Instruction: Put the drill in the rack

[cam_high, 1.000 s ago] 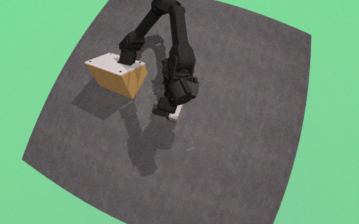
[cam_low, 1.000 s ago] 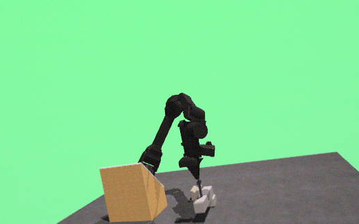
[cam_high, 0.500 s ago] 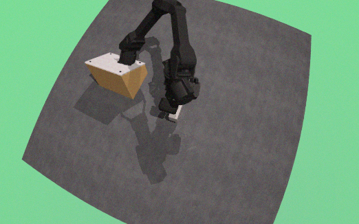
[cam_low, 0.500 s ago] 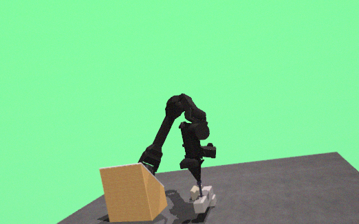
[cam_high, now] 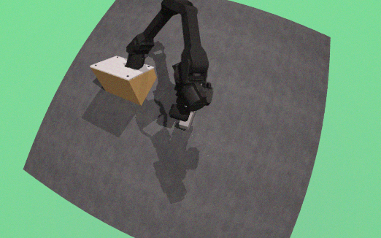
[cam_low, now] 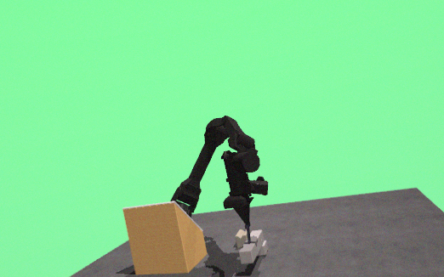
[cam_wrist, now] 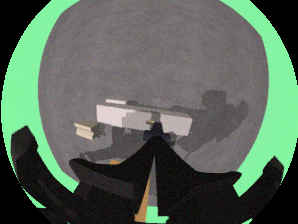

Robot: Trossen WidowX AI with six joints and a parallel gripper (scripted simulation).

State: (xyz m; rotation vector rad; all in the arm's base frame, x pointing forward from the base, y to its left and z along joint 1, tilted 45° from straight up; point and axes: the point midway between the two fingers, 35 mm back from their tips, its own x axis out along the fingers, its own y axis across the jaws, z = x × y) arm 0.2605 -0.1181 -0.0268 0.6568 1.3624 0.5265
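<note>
The key lies 30 mm below my gripper tip. Round my gripper tip: grey housing block: 30 mm to the left, 80 mm below; then drill: 50 mm to the left, 80 mm below.
</note>
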